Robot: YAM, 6 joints.
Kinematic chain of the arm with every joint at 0, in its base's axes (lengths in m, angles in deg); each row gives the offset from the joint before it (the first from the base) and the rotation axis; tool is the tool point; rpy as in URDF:
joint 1: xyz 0 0 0.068 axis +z
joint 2: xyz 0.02 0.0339 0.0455 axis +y
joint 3: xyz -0.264 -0.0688 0 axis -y
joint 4: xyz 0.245 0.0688 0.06 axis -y
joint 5: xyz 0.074 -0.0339 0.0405 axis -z
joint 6: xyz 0.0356 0 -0.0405 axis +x
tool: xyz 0 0 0 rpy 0 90 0
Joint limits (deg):
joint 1: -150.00..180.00
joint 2: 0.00..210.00
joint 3: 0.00..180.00
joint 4: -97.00..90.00
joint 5: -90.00..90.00
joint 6: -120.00..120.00
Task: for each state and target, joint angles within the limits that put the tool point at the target. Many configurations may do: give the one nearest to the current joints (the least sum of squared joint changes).
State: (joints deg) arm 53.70 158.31 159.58 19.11 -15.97 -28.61
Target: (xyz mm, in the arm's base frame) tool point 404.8 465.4 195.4
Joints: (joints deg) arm 47.91 154.50 136.47 11.13 -19.02 -28.61
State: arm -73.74 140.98 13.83 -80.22 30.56 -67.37
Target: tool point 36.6 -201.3 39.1
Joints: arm -74.20 130.27 51.26 -74.20 33.42 -67.37
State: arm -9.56 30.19 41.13 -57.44 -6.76 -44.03
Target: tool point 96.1 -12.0 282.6
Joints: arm -9.60 30.34 42.90 -56.67 -6.76 -44.03
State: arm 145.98 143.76 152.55 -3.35 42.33 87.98
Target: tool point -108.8 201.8 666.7
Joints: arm 125.67 99.83 155.98 -19.54 55.37 87.98
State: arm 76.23 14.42 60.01 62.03 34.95 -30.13
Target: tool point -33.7 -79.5 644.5
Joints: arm 58.08 47.93 100.93 52.15 22.15 -30.13
